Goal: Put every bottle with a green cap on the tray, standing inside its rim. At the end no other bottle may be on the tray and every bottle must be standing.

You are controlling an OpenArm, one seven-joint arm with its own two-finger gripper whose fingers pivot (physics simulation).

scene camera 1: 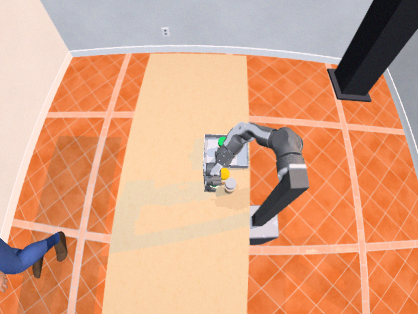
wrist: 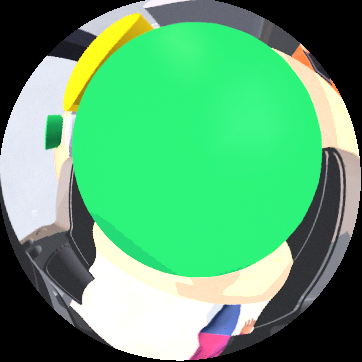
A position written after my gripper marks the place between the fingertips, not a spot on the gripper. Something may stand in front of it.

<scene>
I see my gripper [wrist: 193,199] and a grey tray [scene camera 1: 210,140].
</scene>
